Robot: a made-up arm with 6 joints.
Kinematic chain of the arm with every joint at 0, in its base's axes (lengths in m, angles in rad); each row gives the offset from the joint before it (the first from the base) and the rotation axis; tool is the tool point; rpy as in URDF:
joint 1: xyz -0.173 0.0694 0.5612 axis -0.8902 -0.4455 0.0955
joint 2: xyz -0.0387 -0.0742 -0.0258 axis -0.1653 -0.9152 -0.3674
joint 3: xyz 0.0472 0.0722 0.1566 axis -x
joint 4: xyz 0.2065 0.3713 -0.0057 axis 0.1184 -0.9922 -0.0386
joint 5: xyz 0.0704 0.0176 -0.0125 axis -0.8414 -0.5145 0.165
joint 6: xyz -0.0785 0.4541 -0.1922 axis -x
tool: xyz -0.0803 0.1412 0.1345 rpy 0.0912 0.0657 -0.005
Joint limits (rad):
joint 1: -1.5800..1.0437
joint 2: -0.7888..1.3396
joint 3: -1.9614..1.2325
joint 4: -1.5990..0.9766
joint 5: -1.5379..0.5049
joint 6: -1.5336..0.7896
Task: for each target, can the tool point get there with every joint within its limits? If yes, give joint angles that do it. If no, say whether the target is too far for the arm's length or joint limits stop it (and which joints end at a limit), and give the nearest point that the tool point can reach.
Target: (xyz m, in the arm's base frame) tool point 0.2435 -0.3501 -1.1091
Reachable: no: too far | nearest point 0.2223 -0.2381 -0.4523 | short by 0.667 m
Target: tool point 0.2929 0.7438 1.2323
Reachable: yes | joints 0.1196 -0.1925 -0.8298 -1.3523 -0.6134 -0.4904
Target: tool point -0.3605 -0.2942 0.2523
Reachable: no: joint limits stop it (at a limit: joint 1, joint 2, joint 3, joint 5, joint 6) | nearest point -0.3261 -0.2718 0.1829 | short by 0.081 m
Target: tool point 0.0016 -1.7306 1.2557
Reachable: no: too far | nearest point -0.0664 -1.1157 1.0201 | short by 0.662 m
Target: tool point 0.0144 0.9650 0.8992
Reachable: yes | joints 0.1762 0.8377 -0.0877 -0.6042 -0.4411 -0.5275
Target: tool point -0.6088 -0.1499 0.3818
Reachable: no: joint limits stop it (at a limit: joint 1, joint 3, joint 4, joint 5) | nearest point -0.6905 -0.3617 0.4725 | short by 0.245 m
